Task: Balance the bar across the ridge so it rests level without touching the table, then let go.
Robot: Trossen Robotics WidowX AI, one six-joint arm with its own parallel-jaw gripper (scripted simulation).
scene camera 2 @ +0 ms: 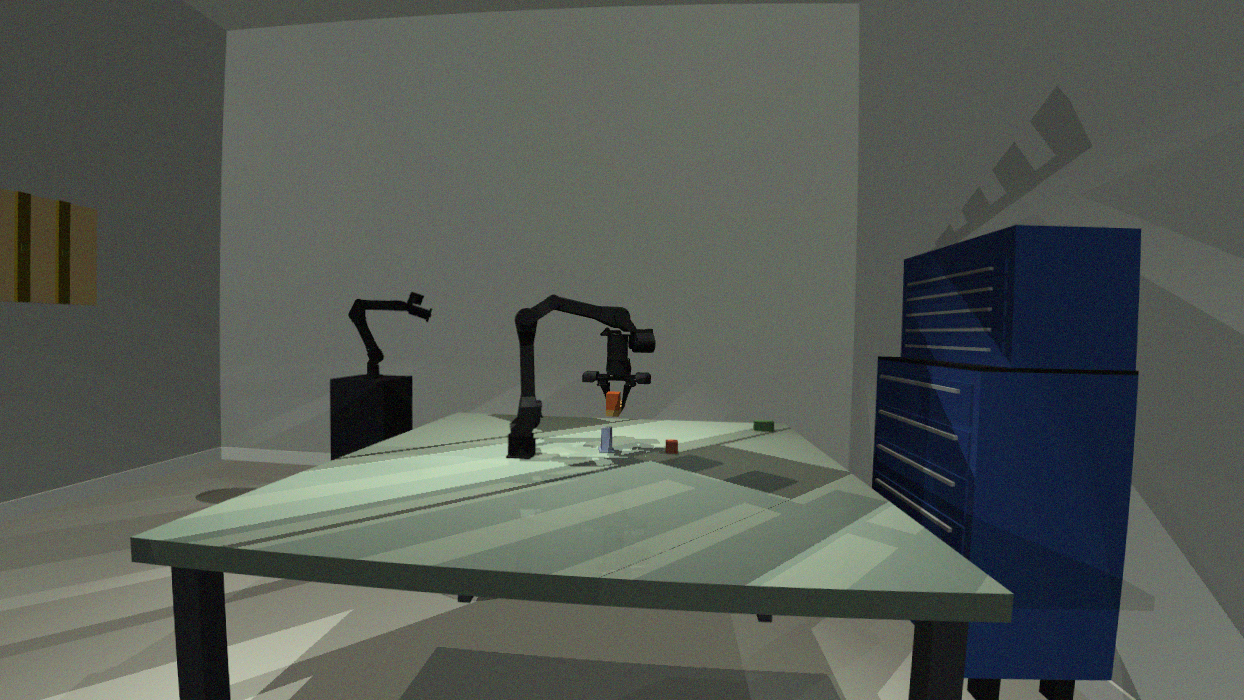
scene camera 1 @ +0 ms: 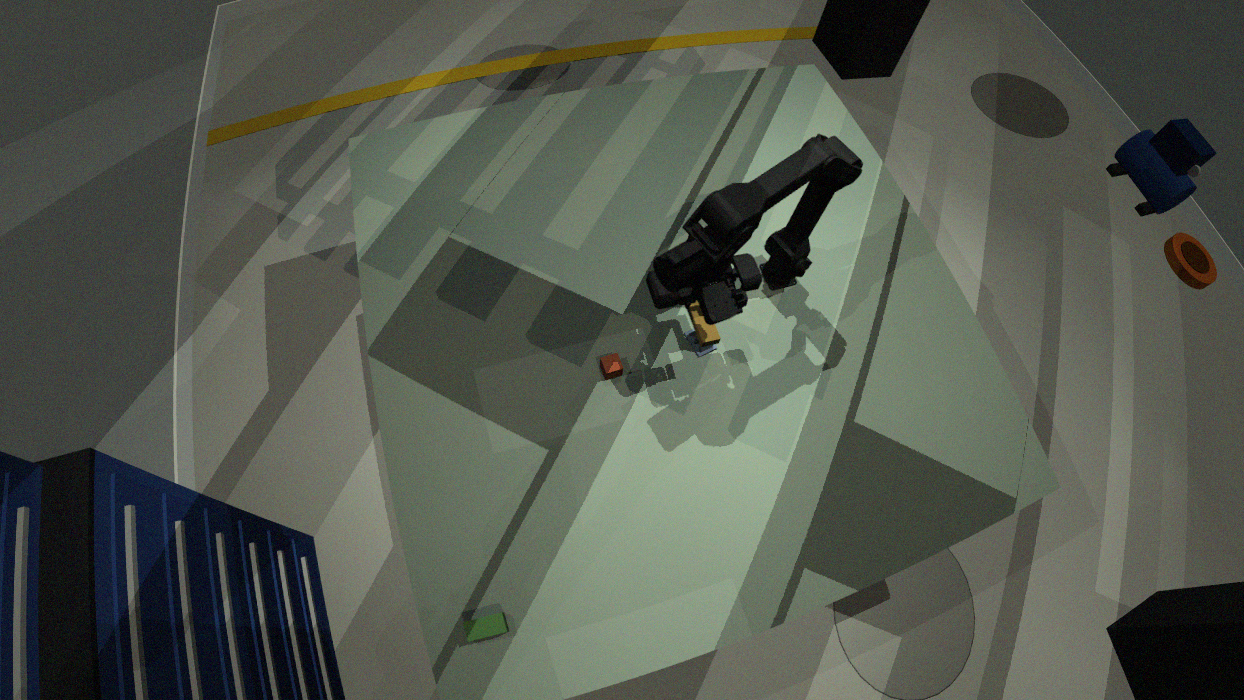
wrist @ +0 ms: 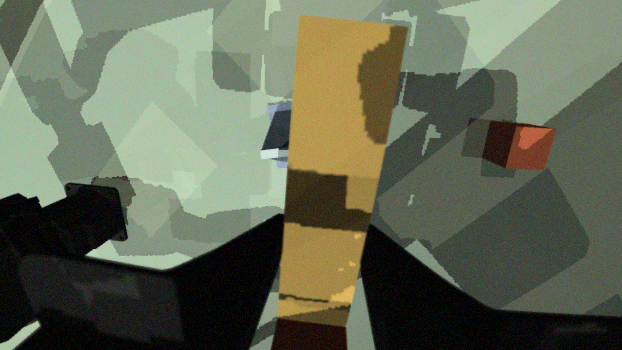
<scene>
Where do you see an upright fin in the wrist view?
278, 133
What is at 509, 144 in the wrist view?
A cube.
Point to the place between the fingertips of the gripper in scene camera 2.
At 616, 408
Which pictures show the gripper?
Scene camera 2, scene camera 1 and the wrist view: all of them.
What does the gripper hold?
A bar.
</scene>
